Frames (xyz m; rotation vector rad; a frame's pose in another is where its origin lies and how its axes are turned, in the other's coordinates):
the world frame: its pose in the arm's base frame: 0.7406 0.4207 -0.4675 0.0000 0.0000 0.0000
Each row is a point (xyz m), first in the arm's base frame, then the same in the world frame.
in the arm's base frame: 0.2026 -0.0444 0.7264
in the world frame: -0.5380 -0.4651 1.1939
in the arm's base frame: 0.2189 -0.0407 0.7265
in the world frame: -0.5217 -0.4614 1.1940
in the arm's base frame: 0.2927 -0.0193 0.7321
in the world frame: -0.4479 -0.4400 1.1996
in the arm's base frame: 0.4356 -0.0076 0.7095
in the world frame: -0.3050 -0.4283 1.1770
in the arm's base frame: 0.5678 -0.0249 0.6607
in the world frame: -0.1728 -0.4456 1.1282
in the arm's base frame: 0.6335 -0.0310 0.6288
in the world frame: -0.1071 -0.4517 1.0963
